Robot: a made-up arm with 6 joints. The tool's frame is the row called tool. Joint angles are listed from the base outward. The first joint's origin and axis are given. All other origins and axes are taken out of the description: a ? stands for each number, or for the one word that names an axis. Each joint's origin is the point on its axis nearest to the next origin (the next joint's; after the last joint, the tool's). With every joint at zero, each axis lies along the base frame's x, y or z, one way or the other. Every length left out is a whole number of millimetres.
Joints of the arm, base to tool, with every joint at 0 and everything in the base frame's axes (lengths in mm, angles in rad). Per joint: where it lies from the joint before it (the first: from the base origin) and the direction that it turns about. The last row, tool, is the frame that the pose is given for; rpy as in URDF.
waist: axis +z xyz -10 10 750
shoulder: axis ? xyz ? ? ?
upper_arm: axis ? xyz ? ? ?
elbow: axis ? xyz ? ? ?
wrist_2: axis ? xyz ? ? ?
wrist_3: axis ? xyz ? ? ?
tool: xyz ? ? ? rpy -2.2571 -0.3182 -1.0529
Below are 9 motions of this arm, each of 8 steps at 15 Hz.
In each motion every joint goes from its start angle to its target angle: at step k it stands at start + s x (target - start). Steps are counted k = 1, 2, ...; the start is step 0. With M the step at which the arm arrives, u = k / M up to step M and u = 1 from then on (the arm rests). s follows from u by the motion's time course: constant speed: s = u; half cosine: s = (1 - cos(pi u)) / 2; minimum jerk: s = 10 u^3 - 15 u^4 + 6 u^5.
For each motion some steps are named. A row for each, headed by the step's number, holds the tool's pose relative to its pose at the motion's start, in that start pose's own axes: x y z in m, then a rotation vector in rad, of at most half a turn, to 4 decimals.
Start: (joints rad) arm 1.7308 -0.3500 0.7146 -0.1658 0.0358 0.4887
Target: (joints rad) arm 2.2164 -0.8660 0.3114 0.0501 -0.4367 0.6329
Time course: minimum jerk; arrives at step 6
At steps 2, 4, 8:
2: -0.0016 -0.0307 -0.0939 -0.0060 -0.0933 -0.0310
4: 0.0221 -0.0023 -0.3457 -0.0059 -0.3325 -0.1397
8: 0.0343 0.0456 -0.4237 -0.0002 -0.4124 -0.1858

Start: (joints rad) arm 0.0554 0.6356 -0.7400 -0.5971 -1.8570 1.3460
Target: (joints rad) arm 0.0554 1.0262 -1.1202 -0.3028 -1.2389 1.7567
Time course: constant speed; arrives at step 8
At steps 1, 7, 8:
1: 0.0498 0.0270 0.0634 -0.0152 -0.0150 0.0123
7: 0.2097 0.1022 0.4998 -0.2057 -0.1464 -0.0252
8: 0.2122 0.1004 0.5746 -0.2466 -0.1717 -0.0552

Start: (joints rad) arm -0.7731 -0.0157 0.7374 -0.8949 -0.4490 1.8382
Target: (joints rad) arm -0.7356 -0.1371 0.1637 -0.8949 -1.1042 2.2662
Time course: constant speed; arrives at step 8
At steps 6, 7, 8:
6: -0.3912 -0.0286 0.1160 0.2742 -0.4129 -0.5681
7: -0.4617 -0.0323 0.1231 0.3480 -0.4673 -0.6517
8: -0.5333 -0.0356 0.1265 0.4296 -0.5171 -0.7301

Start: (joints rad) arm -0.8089 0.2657 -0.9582 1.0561 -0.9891 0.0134
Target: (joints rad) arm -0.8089 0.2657 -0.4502 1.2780 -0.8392 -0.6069
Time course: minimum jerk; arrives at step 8
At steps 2, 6, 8:
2: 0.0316 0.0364 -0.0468 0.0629 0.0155 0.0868
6: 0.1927 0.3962 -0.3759 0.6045 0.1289 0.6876
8: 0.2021 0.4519 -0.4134 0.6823 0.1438 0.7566

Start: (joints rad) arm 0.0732 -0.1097 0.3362 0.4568 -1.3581 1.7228
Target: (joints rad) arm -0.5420 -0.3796 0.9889 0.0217 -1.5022 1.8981
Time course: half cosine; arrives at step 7
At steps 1, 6, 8:
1: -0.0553 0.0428 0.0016 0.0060 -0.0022 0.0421
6: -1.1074 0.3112 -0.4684 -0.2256 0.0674 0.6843
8: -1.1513 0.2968 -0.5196 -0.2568 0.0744 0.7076

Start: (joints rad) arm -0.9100 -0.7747 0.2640 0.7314 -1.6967 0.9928
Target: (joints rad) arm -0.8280 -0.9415 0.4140 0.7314 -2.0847 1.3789
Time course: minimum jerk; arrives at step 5
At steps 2, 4, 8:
2: -0.0871 0.1182 0.0089 -0.0090 -0.0030 -0.0866
4: -0.2693 0.3396 0.0705 0.0029 0.0090 -0.2767
8: -0.2867 0.3591 0.0791 0.0059 0.0117 -0.2955

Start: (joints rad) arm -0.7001 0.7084 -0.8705 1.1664 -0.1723 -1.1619
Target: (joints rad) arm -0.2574 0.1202 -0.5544 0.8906 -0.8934 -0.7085
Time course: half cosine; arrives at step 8
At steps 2, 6, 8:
2: -0.0362 -0.0485 -0.1282 0.0143 0.1440 -0.0107
6: -0.4561 -0.0699 -0.7216 0.1143 0.6178 -0.0197
8: -0.5726 -0.0189 -0.8236 0.1363 0.6689 -0.0251

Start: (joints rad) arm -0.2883 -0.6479 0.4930 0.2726 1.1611 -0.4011
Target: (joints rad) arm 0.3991 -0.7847 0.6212 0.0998 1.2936 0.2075
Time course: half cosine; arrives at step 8
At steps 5, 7, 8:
5: 0.1604 -0.0394 -0.0552 0.1399 0.5543 0.0984
7: 0.2307 -0.0109 -0.1100 0.1196 0.7861 0.1834
8: 0.2402 -0.0045 -0.1189 0.1131 0.8183 0.1975

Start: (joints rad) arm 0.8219 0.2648 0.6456 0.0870 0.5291 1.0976
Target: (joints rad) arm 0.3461 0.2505 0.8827 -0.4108 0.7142 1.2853
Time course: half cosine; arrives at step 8
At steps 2, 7, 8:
2: 0.0405 0.0950 0.0231 -0.0757 0.0521 0.0464
7: 0.3078 0.5771 0.0174 -0.4668 0.3982 0.2732
8: 0.3217 0.5966 0.0121 -0.4833 0.4161 0.2827

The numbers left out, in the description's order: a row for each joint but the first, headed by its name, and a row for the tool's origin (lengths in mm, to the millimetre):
shoulder: axis +y, xyz -20 -20 0
upper_arm: axis -y, xyz 0 0 840
elbow: axis -x, xyz 1250 0 -10
wrist_2: axis -y, xyz 0 -250 20
wrist_3: axis -x, xyz 10 0 -10
tool: xyz 0 20 -20

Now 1 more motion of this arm.
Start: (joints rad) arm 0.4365 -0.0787 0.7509 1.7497 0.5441 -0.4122
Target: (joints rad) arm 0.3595 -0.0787 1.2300 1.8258 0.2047 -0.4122
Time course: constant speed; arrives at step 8
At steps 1, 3, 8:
1: 0.0545 0.0292 -0.0454 -0.0710 0.0444 0.0119
3: 0.1563 0.0813 -0.1469 -0.2109 0.1356 0.0413
8: 0.3612 0.1695 -0.4541 -0.5426 0.3779 0.1482

